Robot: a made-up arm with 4 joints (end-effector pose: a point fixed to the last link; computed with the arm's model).
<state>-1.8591 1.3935 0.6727 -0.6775</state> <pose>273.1 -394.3 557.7 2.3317 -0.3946 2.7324</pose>
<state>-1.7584 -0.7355 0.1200 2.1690</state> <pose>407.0 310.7 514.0 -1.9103 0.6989 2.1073</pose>
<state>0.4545 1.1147 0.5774 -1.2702</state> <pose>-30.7 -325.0 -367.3 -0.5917 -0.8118 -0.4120</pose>
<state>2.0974 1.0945 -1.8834 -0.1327</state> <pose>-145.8 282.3 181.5 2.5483 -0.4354 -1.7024</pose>
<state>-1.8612 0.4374 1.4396 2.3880</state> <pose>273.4 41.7 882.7 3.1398 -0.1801 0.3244</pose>
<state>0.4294 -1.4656 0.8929 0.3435</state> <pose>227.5 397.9 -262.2 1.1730 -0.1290 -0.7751</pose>
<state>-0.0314 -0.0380 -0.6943 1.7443</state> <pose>41.6 73.1 -249.9 0.6503 -0.1441 1.7099</pose>
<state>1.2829 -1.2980 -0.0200 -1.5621</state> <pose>-229.4 366.2 114.6 -1.5110 0.2856 -2.8572</pose>
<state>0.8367 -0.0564 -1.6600 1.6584</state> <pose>-110.1 52.6 86.4 2.5020 -0.0902 1.4586</pose>
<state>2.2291 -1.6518 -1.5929 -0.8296</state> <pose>-193.8 -229.8 342.0 -2.6390 -0.4425 2.1965</pose>
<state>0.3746 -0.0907 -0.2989 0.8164</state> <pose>-141.0 30.5 -311.5 0.5815 0.3736 0.9258</pose>
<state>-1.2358 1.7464 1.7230 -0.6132</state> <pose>431.0 -227.4 716.9 -2.7519 -0.0228 2.0293</pose>
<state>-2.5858 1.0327 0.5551 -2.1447</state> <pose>100.1 -247.7 836.1 -2.8252 0.8204 -1.4401</pose>
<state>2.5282 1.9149 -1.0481 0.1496</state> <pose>-82.3 47.0 439.3 1.9769 0.4178 -1.9262</pose>
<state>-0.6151 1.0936 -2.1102 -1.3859</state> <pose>252.7 390.3 163.8 -1.1833 -0.6428 -2.3099</pose>
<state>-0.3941 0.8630 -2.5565 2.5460</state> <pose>269.9 309.3 135.5 1.8666 -0.1464 0.8035</pose>
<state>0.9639 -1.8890 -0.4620 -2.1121</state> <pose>-82.0 162.8 204.5 -2.1295 0.1267 3.0912</pose>
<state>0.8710 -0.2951 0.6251 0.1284</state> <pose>-311.1 123.9 -439.8 0.2272 0.2358 -0.0476</pose>
